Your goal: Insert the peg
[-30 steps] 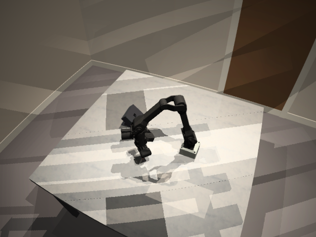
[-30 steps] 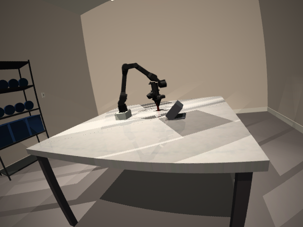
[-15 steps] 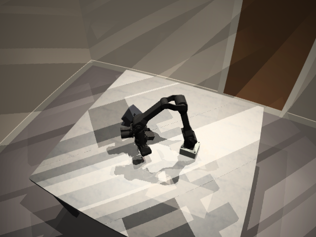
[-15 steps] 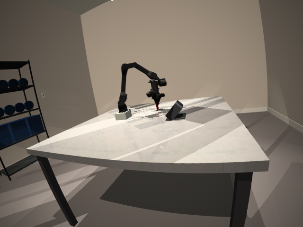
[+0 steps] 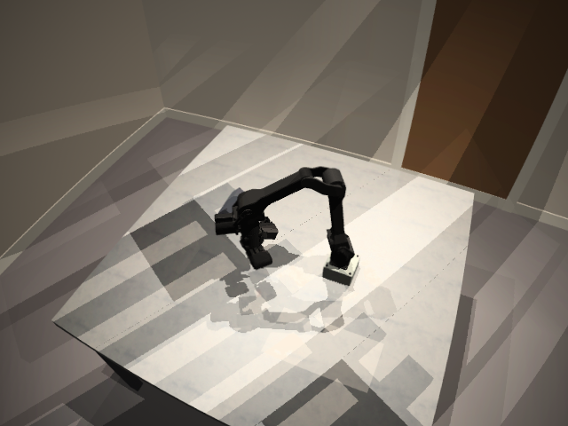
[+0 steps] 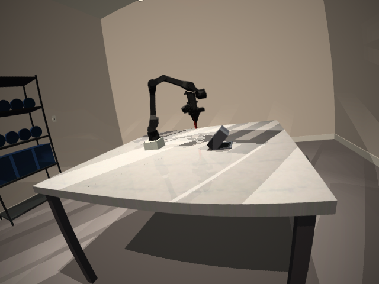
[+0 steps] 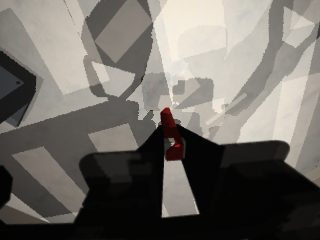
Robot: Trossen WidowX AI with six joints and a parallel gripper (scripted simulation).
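Now: the grey sloped panel 19 cm ahead of my gripper tip, 24 cm to the right of it and 7 cm below it. From my gripper tip the other things lie so: red peg (2 cm above).
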